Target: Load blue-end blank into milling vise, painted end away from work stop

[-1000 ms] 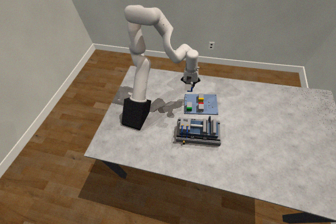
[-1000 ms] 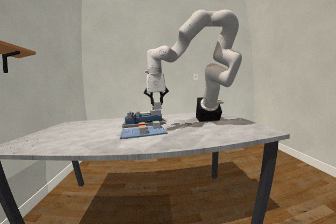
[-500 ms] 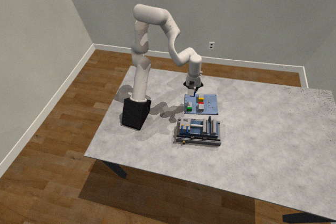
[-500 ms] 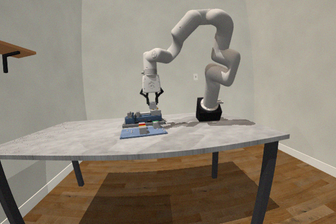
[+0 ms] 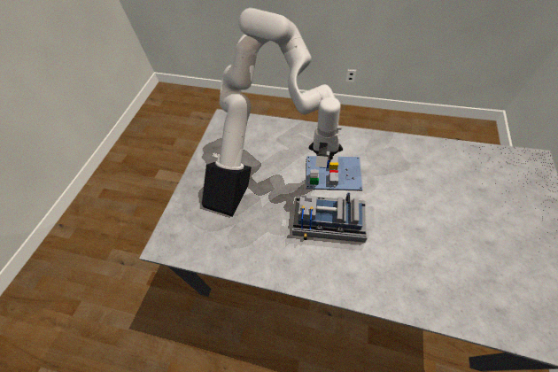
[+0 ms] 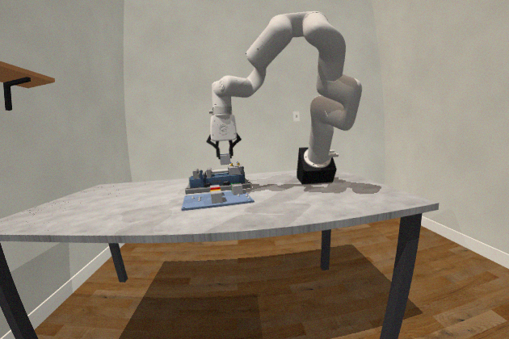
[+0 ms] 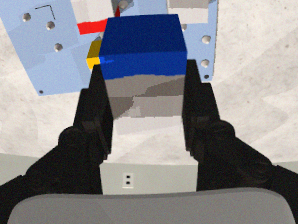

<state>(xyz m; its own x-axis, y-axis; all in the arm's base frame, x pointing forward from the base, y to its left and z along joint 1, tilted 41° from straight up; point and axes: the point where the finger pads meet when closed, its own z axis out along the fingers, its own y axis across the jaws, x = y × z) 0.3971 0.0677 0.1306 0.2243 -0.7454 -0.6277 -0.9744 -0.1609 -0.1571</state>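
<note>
Now: the fixed jaw 180 mm ahead of my hand, 160 mm to the right of it and 100 mm below it. From my hand the other things lie so: green-ended blank (40 mm behind, 20 mm to the right, 150 mm below); blue-ended blank (20 mm below); red-ended blank (50 mm ahead, 10 mm to the left, 150 mm below).
</note>
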